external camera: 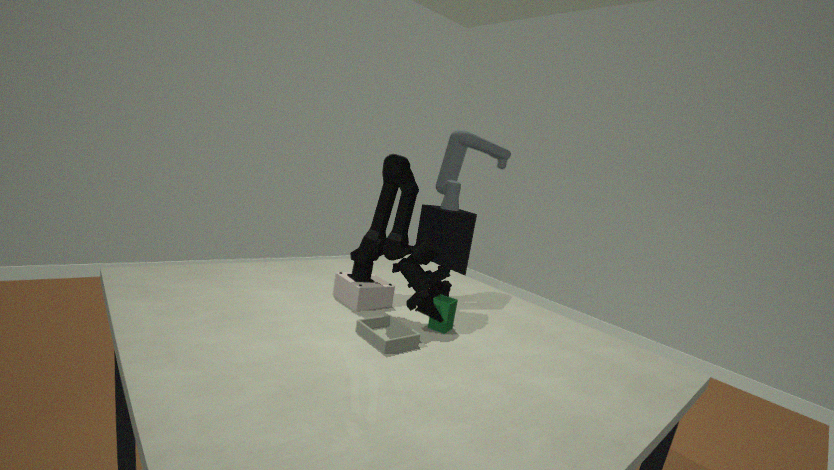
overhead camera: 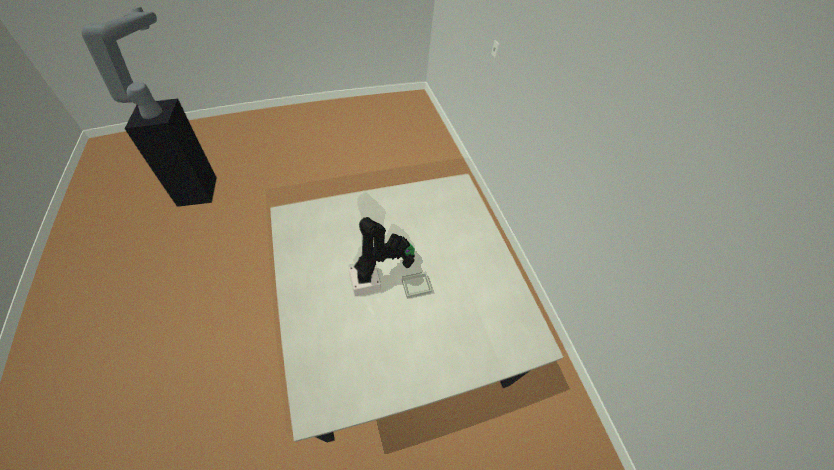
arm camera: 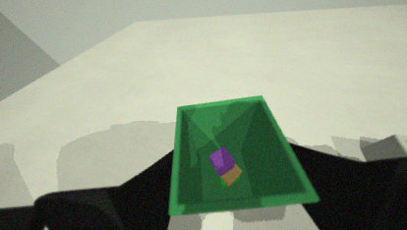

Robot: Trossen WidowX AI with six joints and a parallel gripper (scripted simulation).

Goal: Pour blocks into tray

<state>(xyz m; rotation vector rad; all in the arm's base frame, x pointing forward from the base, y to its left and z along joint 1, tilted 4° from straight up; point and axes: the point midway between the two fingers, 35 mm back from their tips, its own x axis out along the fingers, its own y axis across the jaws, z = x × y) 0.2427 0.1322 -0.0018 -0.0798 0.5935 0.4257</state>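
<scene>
The orange block lies 2 cm behind my gripper tip, 1 cm to the right of it and 1 cm below it. Round my gripper tip: green block 2 cm behind, 1 cm to the right, 2 cm below; purple block 2 cm behind, 1 cm above; green cup 2 cm behind, 1 cm to the right, 1 cm below.
</scene>
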